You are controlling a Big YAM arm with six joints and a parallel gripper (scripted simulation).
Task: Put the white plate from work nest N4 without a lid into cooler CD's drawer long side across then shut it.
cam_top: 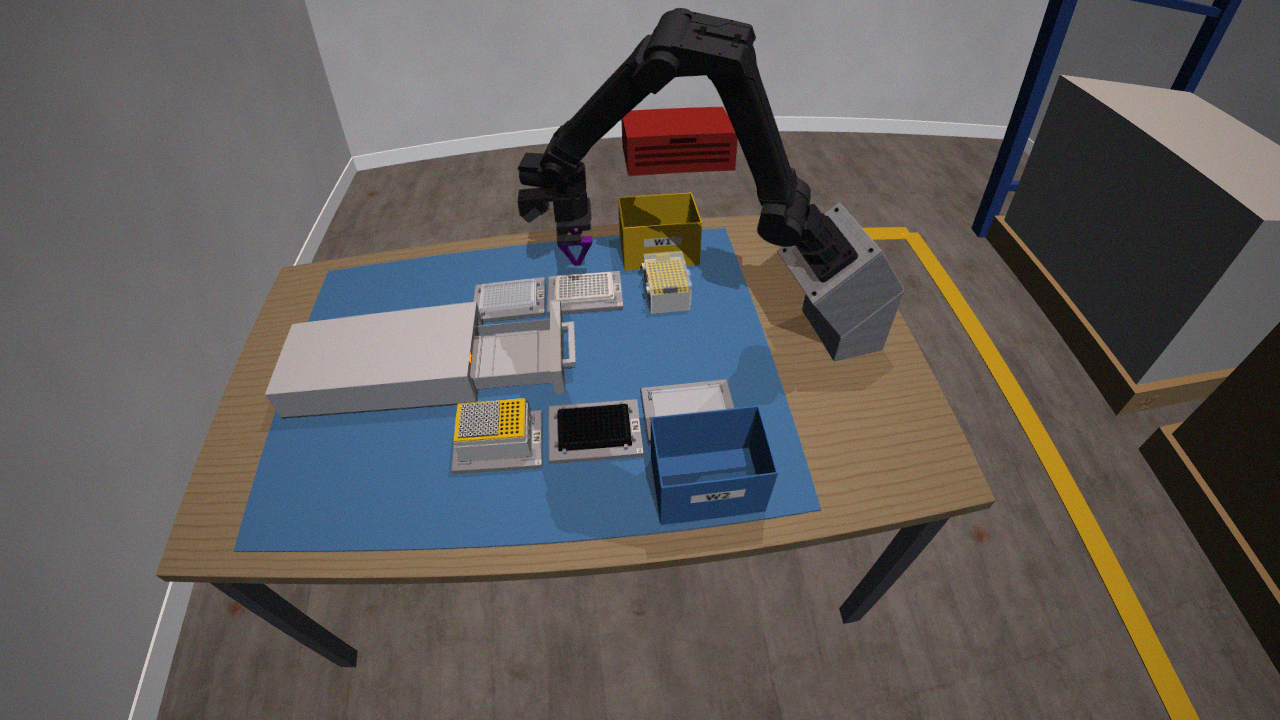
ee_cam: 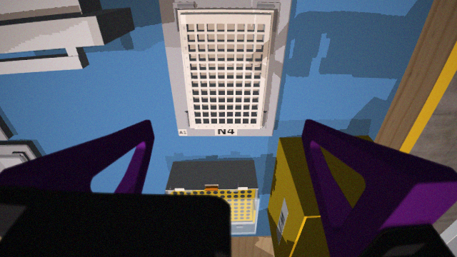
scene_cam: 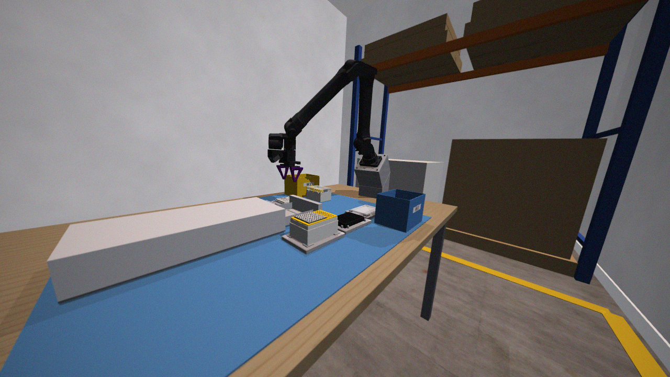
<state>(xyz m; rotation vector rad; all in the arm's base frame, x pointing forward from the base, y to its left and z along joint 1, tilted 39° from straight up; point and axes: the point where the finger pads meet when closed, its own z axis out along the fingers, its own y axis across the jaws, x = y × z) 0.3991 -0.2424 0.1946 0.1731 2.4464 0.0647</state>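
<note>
Right now my hand is 120 mm above the grey nest and 10 mm past it. Also, from my hand: yellow bin W1: 200 mm behind, 110 mm to the right, 90 mm below; then drawer: 200 mm ahead, 160 mm to the left, 100 mm below; then cooler CD: 320 mm ahead, 150 mm to the left, 100 mm below.
</note>
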